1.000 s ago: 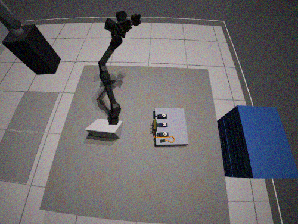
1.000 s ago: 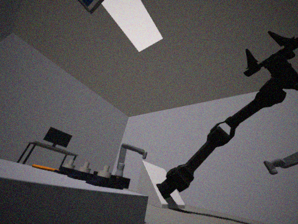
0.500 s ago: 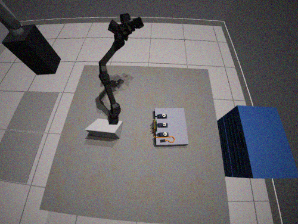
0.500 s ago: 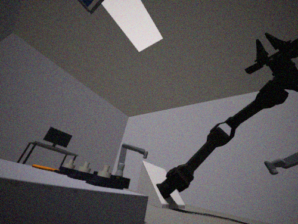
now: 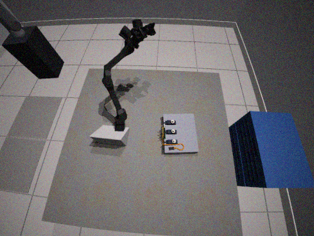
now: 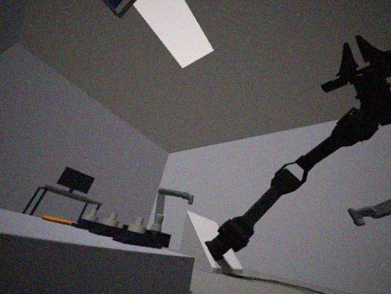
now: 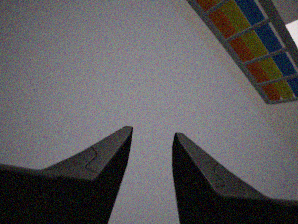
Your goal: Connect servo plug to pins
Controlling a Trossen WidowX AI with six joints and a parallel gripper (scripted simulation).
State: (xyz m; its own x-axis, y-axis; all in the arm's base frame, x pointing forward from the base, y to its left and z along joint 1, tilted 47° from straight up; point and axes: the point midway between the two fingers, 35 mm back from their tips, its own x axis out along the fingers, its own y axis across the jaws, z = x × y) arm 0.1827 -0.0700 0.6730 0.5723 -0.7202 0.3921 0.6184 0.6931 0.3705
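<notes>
The grey printed holder is 540 mm below my gripper tip, 470 mm to the right of it and 220 mm ahead of it.
</notes>
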